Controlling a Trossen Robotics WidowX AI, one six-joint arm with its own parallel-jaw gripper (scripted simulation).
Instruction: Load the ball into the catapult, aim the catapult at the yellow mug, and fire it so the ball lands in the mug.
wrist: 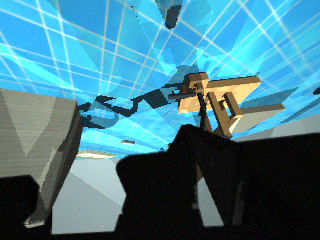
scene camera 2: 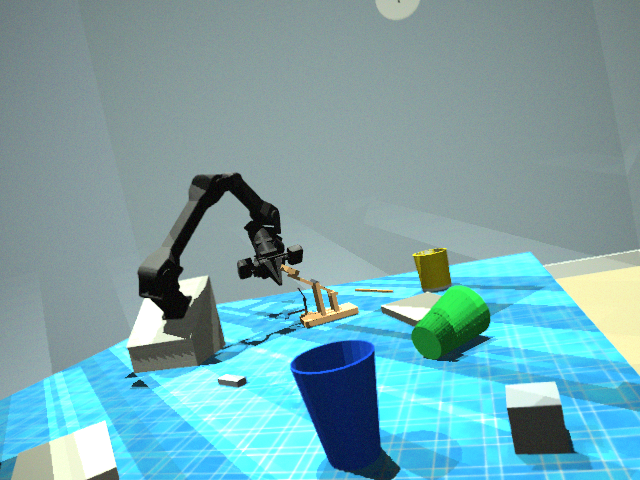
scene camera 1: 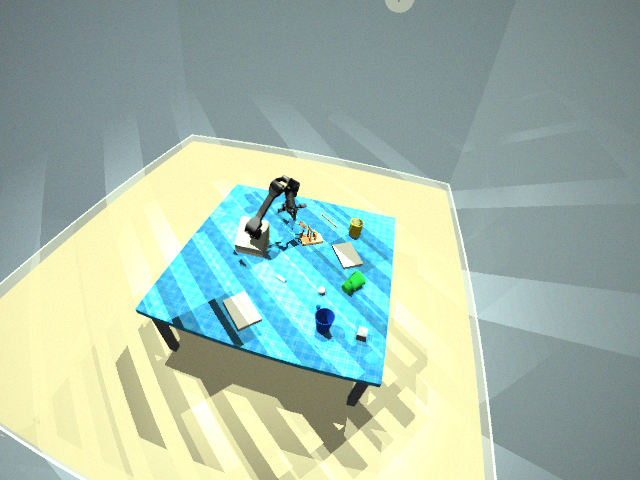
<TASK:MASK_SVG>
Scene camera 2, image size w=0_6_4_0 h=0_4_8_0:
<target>my gripper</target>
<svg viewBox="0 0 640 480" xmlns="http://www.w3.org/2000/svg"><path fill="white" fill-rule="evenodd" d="M260 237L253 244L256 252L254 262L252 262L251 258L237 262L239 278L243 280L250 278L252 275L262 279L270 277L281 286L281 265L285 265L285 260L290 265L301 263L303 249L300 245L287 247L286 253L278 254L272 237Z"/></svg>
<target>yellow mug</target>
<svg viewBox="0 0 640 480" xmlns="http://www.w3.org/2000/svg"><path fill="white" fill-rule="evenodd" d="M446 248L426 250L413 255L423 291L438 291L452 286Z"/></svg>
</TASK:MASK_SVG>
